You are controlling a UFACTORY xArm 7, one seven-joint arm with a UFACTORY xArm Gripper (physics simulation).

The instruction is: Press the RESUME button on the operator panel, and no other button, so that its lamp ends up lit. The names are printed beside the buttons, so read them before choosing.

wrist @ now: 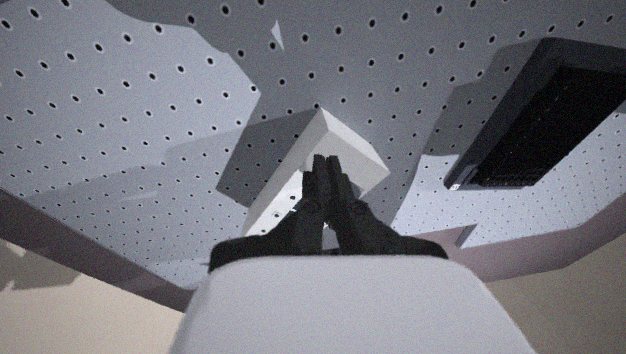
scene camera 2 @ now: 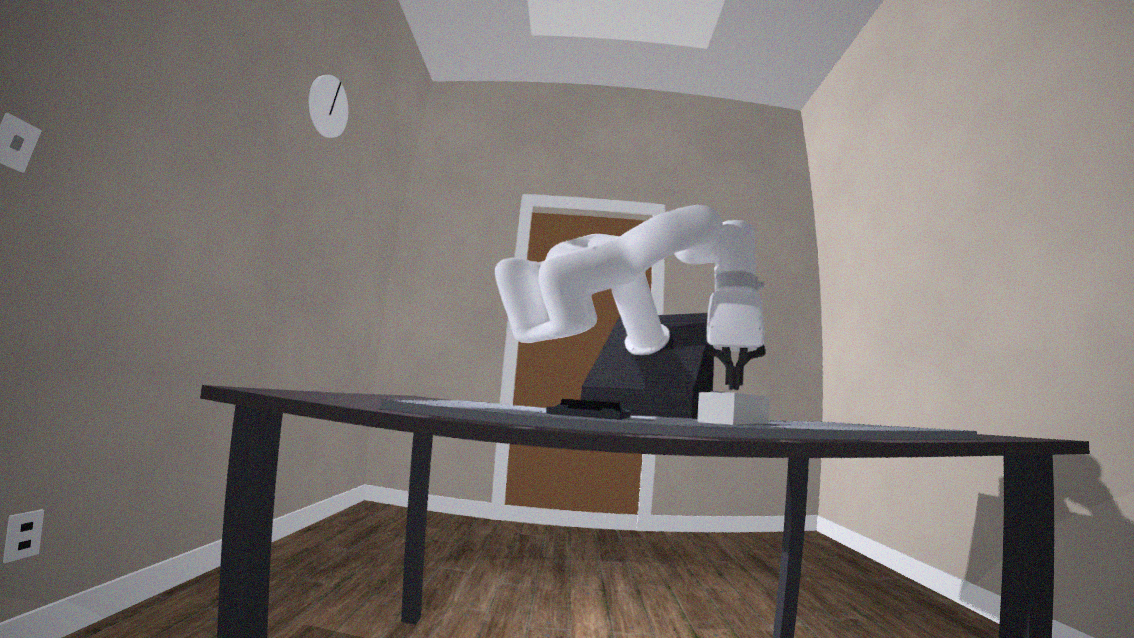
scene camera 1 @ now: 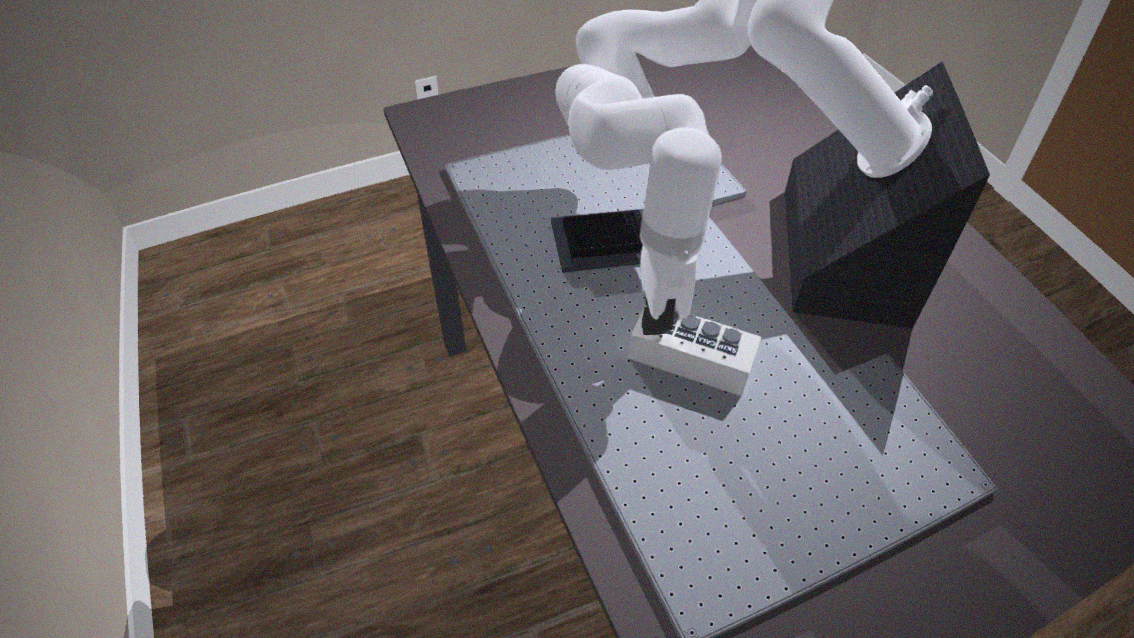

Labels:
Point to an operator panel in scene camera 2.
At 713,407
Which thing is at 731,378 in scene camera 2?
My gripper.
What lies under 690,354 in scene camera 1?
An operator panel.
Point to a black tray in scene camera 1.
591,235

